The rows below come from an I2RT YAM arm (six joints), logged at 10 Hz.
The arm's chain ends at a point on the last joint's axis. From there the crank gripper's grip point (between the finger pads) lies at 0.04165 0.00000 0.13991 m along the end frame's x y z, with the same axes.
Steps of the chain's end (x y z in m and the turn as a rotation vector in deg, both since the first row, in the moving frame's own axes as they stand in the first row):
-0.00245, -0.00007, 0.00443, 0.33, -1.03, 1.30
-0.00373, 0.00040, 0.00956, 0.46, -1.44, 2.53
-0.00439, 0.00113, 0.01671, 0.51, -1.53, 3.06
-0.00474, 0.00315, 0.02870, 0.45, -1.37, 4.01
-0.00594, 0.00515, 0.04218, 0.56, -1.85, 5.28
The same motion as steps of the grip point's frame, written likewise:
-0.00497, 0.00004, 0.00516, 0.33, -1.03, 1.30
-0.00727, 0.00103, 0.01057, 0.46, -1.44, 2.53
-0.00816, 0.00200, 0.01778, 0.51, -1.53, 3.06
-0.00816, 0.00484, 0.02966, 0.45, -1.37, 4.01
-0.01059, 0.00740, 0.04346, 0.56, -1.85, 5.28

